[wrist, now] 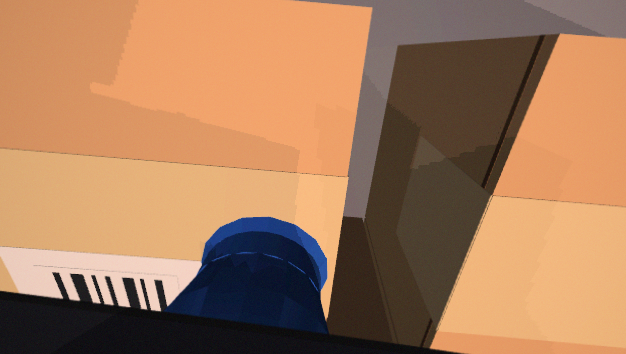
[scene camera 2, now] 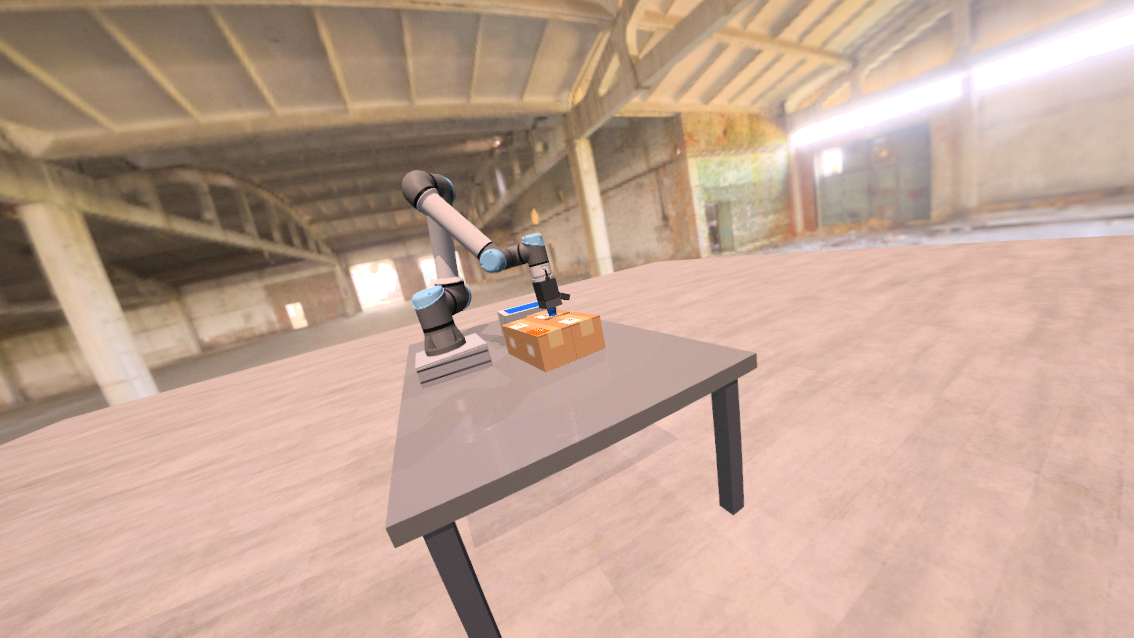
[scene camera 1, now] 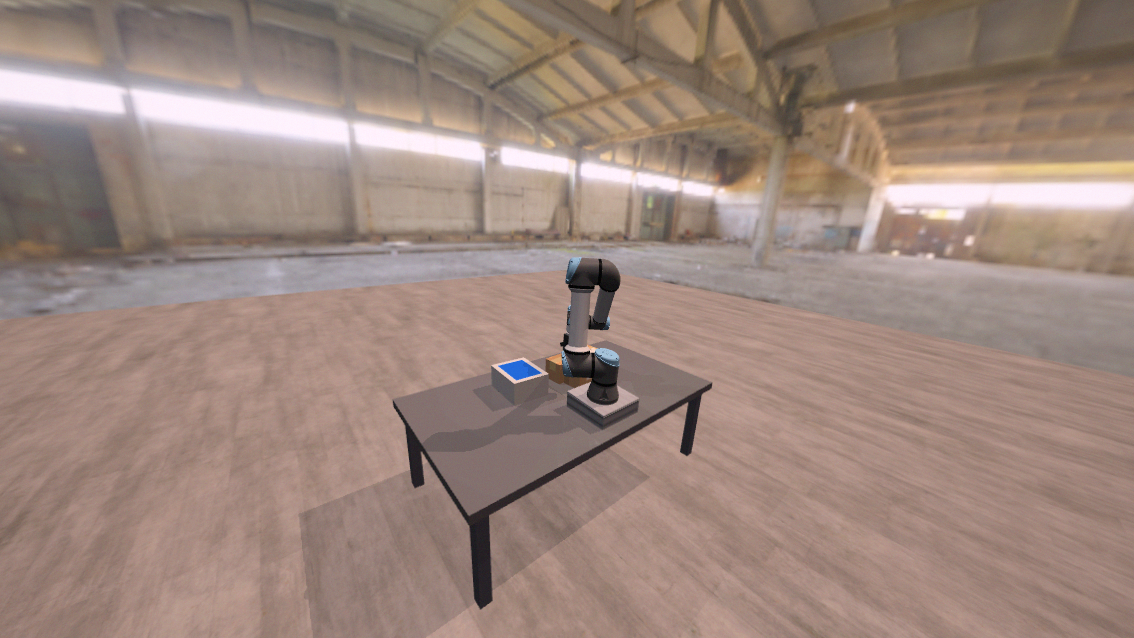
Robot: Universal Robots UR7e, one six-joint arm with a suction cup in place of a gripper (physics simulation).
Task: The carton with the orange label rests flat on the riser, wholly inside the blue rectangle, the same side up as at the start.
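Places are measured from the arm's base along level axes (x ahead, y left, z up), in centimetres.
Where they show: hand, its tool point: (wrist: 272, 238) (scene camera 2: 553, 318); arm's base, origin of its link: (scene camera 2: 446, 348) (scene camera 1: 602, 396).
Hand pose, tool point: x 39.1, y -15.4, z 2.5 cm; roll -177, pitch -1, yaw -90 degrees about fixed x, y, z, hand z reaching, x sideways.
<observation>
Things, the pixels of their top centre, and the offset from my tool point. Level surfaces: height alone.
- neighbouring carton, centre of its top: (scene camera 2: 572, 317) dy -13.3, dx +1.2, dz +1.2 cm
- grey riser, centre of its top: (scene camera 2: 526, 306) (scene camera 1: 519, 369) dy +35.0, dx +1.9, dz +1.6 cm
- blue rectangle, centre of its top: (scene camera 2: 526, 306) (scene camera 1: 519, 369) dy +35.0, dx +1.9, dz +1.6 cm
- grey table, height of its surface: dz -10.4 cm
- table top, height of its surface: dz -10.4 cm
My blue suction cup (wrist: 263, 247) (scene camera 2: 552, 313) presses on the top of a brown carton (wrist: 210, 95) (scene camera 2: 537, 333), near its right edge and beside its white barcode label (wrist: 123, 279). In scene camera 2 that label looks orange-tinted. The carton hangs a little above the table, so the dark side wall of the neighbouring carton (wrist: 515, 247) (scene camera 2: 585, 329) shows below it. The grey riser (scene camera 1: 519, 391) (scene camera 2: 509, 314) with the blue rectangle (scene camera 1: 519, 369) (scene camera 2: 523, 308) stands just beyond the cartons. In scene camera 1 the arm hides the cup and only a corner of a carton (scene camera 1: 556, 369) shows.
The grey table (scene camera 1: 499, 453) (scene camera 2: 553, 412) carries the arm's base block (scene camera 1: 603, 406) (scene camera 2: 451, 358) close to the cartons and the riser. A strip of table top (wrist: 366, 114) shows between the two cartons in the wrist view.
</observation>
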